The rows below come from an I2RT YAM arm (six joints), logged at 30 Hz.
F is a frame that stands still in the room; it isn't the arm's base.
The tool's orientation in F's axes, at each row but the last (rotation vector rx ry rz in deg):
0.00, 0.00, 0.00
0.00, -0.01, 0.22
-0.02, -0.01, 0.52
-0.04, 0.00, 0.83
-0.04, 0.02, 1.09
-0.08, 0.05, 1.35
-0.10, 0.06, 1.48
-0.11, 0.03, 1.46
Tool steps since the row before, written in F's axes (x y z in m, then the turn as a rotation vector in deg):
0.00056, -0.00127, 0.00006, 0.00, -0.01, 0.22
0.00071, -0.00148, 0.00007, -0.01, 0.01, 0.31
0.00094, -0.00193, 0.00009, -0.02, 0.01, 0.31
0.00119, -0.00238, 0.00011, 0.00, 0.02, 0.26
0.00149, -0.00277, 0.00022, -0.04, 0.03, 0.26
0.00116, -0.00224, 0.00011, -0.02, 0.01, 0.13
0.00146, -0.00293, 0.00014, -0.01, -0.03, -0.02
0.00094, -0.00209, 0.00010, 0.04, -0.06, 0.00
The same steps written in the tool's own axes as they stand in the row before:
0.00056, -0.00127, 0.00006, 0.00, -0.01, 0.22
0.00070, -0.00148, 0.00007, -0.01, 0.01, 0.31
0.00092, -0.00194, 0.00009, -0.02, 0.01, 0.31
0.00116, -0.00240, 0.00011, 0.00, 0.02, 0.26
0.00144, -0.00280, 0.00022, -0.04, 0.03, 0.26
0.00111, -0.00227, 0.00011, -0.02, 0.01, 0.13
0.00138, -0.00297, 0.00014, -0.01, -0.03, -0.02
0.00089, -0.00211, 0.00010, 0.04, -0.06, 0.00

